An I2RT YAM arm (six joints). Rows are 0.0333 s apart.
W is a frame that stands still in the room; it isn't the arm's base.
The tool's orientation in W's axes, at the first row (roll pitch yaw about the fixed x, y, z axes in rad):
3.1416, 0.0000, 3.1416
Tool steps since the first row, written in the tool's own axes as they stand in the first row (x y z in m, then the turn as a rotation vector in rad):
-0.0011, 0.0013, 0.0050, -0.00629, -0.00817, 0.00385
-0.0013, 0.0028, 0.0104, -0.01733, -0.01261, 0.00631
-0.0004, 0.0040, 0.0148, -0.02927, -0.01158, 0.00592
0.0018, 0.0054, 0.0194, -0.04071, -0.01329, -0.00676
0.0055, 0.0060, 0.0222, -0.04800, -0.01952, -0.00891
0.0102, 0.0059, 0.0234, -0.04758, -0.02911, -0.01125
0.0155, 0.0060, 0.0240, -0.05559, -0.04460, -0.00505
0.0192, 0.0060, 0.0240, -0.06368, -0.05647, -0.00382
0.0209, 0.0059, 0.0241, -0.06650, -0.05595, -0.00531
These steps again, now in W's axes. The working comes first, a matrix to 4 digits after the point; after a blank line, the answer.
The tool's axes in the first row as the columns of a matrix, in W's axes (used below as rounded here):
-1.0000, 0.0000, 0.0000
0.0000, 1.0000, 0.0000
0.0000, 0.0000, -1.0000

0.0011, 0.0013, -0.0050, 0.00629, -0.00817, -0.00385
0.0013, 0.0028, -0.0104, 0.01733, -0.01261, -0.00631
0.0004, 0.0040, -0.0148, 0.02927, -0.01158, -0.00592
-0.0018, 0.0054, -0.0194, 0.04071, -0.01329, 0.00676
-0.0055, 0.0060, -0.0222, 0.04800, -0.01952, 0.00891
-0.0102, 0.0059, -0.0234, 0.04758, -0.02911, 0.01125
-0.0155, 0.0060, -0.0240, 0.05559, -0.04460, 0.00505
-0.0192, 0.0060, -0.0240, 0.06368, -0.05647, 0.00382
-0.0209, 0.0059, -0.0241, 0.06650, -0.05595, 0.00531

